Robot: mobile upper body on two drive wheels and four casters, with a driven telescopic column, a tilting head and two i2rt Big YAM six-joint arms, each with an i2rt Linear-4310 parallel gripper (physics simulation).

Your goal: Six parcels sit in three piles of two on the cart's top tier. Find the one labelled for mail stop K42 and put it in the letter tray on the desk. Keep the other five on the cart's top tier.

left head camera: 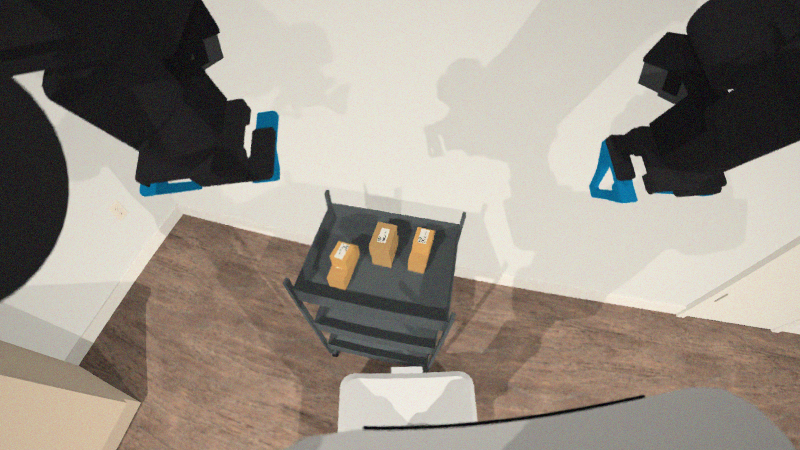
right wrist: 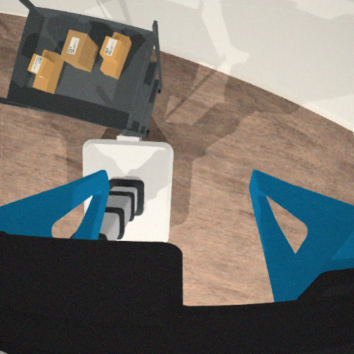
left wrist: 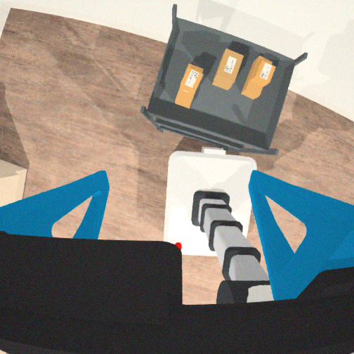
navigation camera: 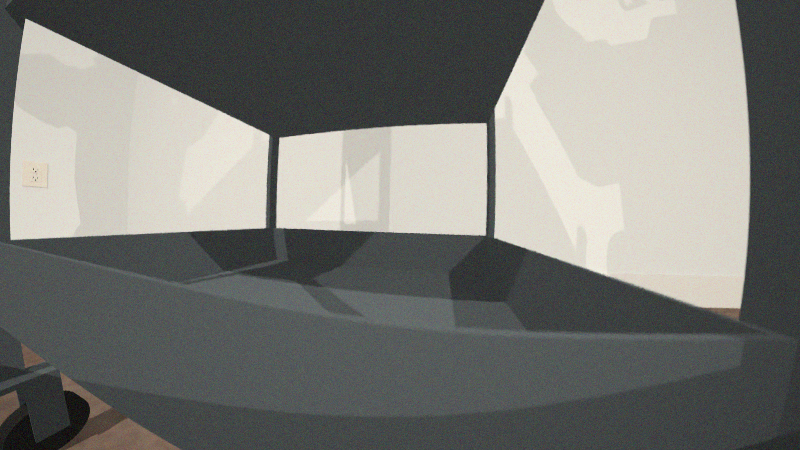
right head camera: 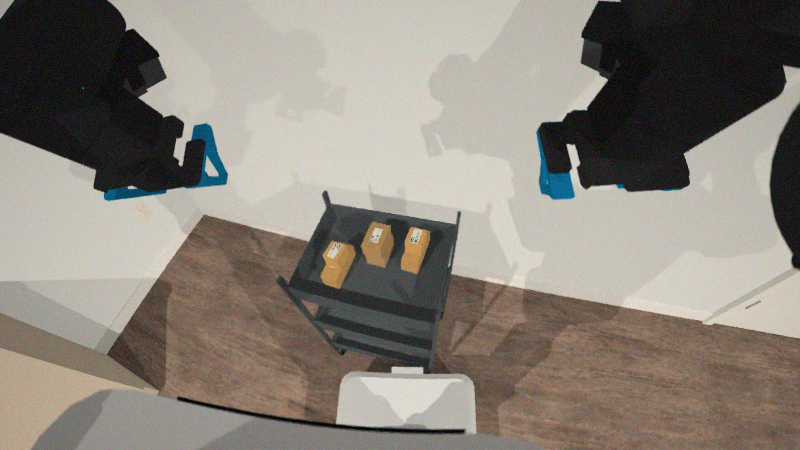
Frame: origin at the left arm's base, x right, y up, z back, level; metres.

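Seen in the pictures: left gripper, fingertip midpoint: [left head camera: 238,179] [right head camera: 194,183]; right gripper, fingertip midpoint: [left head camera: 621,189] [right head camera: 580,184].
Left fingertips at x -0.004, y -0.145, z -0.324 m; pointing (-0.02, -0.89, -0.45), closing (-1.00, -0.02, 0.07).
Observation:
Pixels of each thing's top centre, then the offset from my left fingertips to it. "spot": a spot on its surface instead.
- dark grey cart, surface spot: [left head camera: 369,300] [right head camera: 361,299] spot: dz -0.130, dx +0.107, dy -0.602 m
- left pile, top centre: [left head camera: 341,251] [right head camera: 334,250] dz -0.233, dx +0.033, dy -0.500 m
- middle pile, top centre: [left head camera: 383,235] [right head camera: 376,235] dz -0.289, dx +0.149, dy -0.502 m
- right pile, top centre: [right head camera: 415,245] [left head camera: 422,245] dz -0.287, dx +0.264, dy -0.550 m
Three piles of orange-brown parcels stand on the top tier of the dark grey cart [left head camera: 369,300] [right head camera: 363,297] [left wrist: 200,119] [right wrist: 70,111]: a left pile [left head camera: 342,265] [right head camera: 336,265] [left wrist: 188,92] [right wrist: 47,75], a middle pile [left head camera: 383,251] [right head camera: 377,251] [left wrist: 226,75] [right wrist: 82,52] and a right pile [left head camera: 419,257] [right head camera: 414,257] [left wrist: 255,82] [right wrist: 114,62]. White labels show on top, too small to read. My left gripper [left head camera: 215,184] [right head camera: 167,189] [left wrist: 178,178] and right gripper [left head camera: 660,195] [right head camera: 609,193] [right wrist: 178,172] are open and empty, apart from the parcels. The letter tray does not show.
My white base [left head camera: 408,405] [right head camera: 405,402] [left wrist: 185,165] [right wrist: 150,155] is close to the cart's near side. Beige furniture [left head camera: 55,414] [right head camera: 50,375] stands at the lower left. White walls rise behind the cart. A cart tier's wall [navigation camera: 391,363] fills much of the navigation view.

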